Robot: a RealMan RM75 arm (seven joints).
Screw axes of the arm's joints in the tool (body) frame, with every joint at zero. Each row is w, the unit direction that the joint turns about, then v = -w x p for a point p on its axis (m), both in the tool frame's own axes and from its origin. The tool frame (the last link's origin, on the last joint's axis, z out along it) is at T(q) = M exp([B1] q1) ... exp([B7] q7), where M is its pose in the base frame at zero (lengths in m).
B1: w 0 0 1 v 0 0 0
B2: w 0 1 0 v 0.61 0 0
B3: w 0 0 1 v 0 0 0
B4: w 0 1 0 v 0.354 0 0
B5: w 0 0 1 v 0 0 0
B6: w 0 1 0 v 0.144 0 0
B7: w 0 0 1 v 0 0 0
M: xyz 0 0 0.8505 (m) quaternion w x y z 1 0 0 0
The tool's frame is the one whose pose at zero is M.
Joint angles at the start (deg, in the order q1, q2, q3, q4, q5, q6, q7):
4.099 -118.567 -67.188 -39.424 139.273 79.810 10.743
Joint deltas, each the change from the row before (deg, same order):
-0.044 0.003 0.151 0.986 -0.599 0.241 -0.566
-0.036 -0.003 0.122 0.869 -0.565 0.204 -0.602
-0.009 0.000 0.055 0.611 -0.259 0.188 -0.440
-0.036 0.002 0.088 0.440 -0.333 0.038 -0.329
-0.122 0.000 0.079 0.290 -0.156 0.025 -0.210
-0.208 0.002 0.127 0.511 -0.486 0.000 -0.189
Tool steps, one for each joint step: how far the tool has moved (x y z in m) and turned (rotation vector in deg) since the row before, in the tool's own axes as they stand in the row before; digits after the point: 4 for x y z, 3 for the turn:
-0.0025 -0.0030 -0.0027 0.437 -0.629 -0.100
-0.0022 -0.0028 -0.0024 0.439 -0.559 -0.188
-0.0013 -0.0019 -0.0017 0.221 -0.323 -0.101
-0.0012 -0.0014 -0.0011 0.226 -0.341 -0.133
-0.0007 -0.0002 -0.0002 0.013 -0.152 -0.120
-0.0014 -0.0010 -0.0004 0.238 -0.341 -0.053

